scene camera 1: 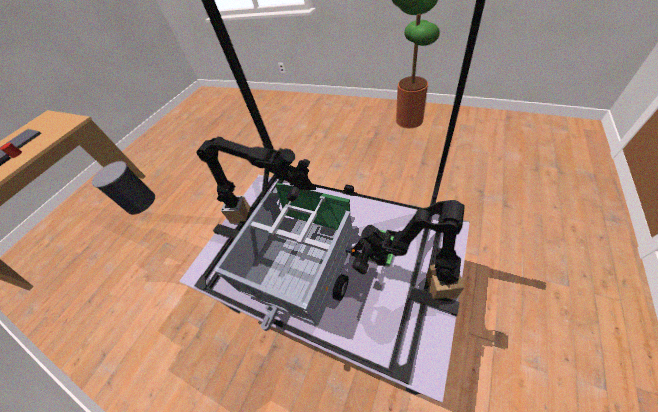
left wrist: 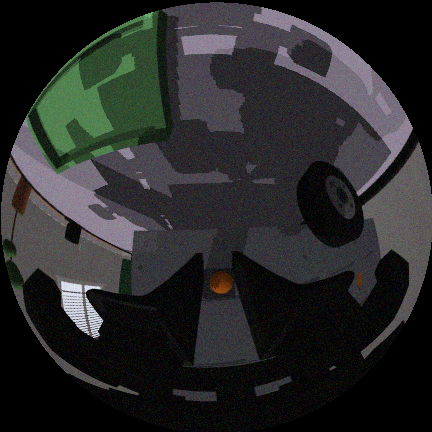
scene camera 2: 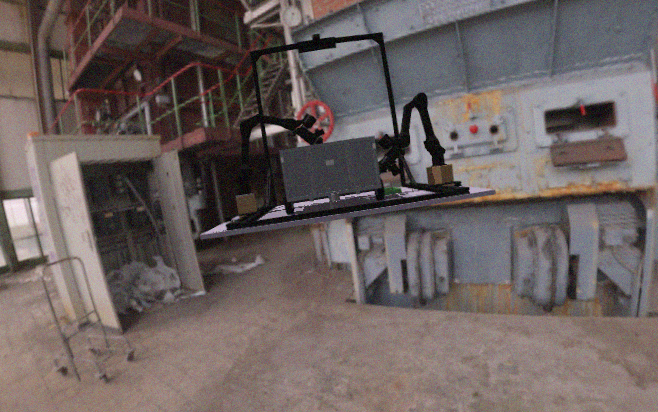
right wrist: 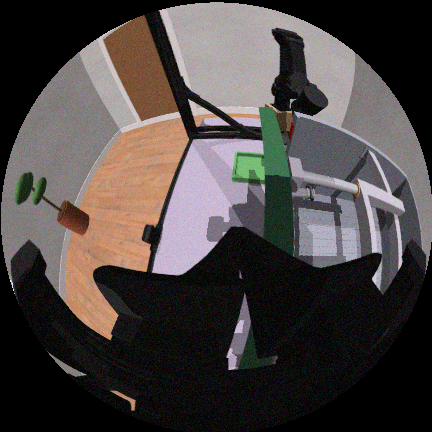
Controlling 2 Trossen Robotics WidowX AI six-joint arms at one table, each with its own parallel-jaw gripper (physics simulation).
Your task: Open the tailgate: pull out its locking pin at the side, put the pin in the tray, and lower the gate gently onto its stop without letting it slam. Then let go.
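Pixels of known places: left gripper, fingertip midpoint: (scene camera 1: 351, 252) (left wrist: 217, 257); right gripper, fingertip midpoint: (scene camera 1: 315, 189) (right wrist: 236, 233); left arm's base at its link origin: (scene camera 1: 446, 276) (scene camera 2: 438, 165) (right wrist: 280, 107); right arm's base at its link origin: (scene camera 1: 232, 203) (scene camera 2: 244, 194).
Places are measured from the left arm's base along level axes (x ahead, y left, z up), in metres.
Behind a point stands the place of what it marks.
Note:
The green tailgate (scene camera 1: 336, 212) {x 0.383, y -0.290, z 0.095 m} (left wrist: 125, 276) {x 0.336, y -0.259, z -0.001 m} (right wrist: 279, 215) {x 0.459, y -0.348, z 0.171 m} stands upright at the back end of the grey trailer (scene camera 1: 280, 296) {x 0.581, y 0.071, z 0.164 m} (scene camera 2: 330, 170) {x 0.667, y 0.023, z 0.052 m}. An orange-headed pin (scene camera 1: 353, 250) {x 0.333, y -0.150, z 0.006 m} (left wrist: 221, 282) {x 0.327, y -0.148, z 0.000 m} sits at the trailer's side. My left gripper (left wrist: 217, 257) {x 0.341, y -0.156, z -0.018 m} is shut on the pin, its fingers on both sides of the orange head. My right gripper (scene camera 1: 311, 186) {x 0.458, y -0.376, z 0.163 m} (right wrist: 236, 233) {x 0.458, y -0.376, z 0.163 m} is shut and empty, by the top edge of the tailgate; whether it touches is unclear. The green tray (scene camera 1: 390, 259) {x 0.180, y -0.139, z -0.094 m} (left wrist: 125, 110) {x 0.250, y -0.186, z -0.108 m} (right wrist: 248, 154) {x 0.146, y -0.219, z -0.101 m} lies on the table beside the trailer, partly hidden by the left arm in scene camera 1.
A black wheel (scene camera 1: 340, 287) {x 0.401, y -0.008, z -0.016 m} (left wrist: 320, 205) {x 0.371, y -0.063, z -0.051 m} stands low at the trailer's side, near the left gripper. White bars (scene camera 1: 311, 223) {x 0.477, y -0.201, z 0.163 m} cross the trailer bed. Dark frame rails edge the table (scene camera 1: 435, 360) {x 0.094, y 0.257, z -0.116 m}, and tall black posts (scene camera 1: 456, 115) {x -0.059, y -0.352, z 0.443 m} rise at its back.

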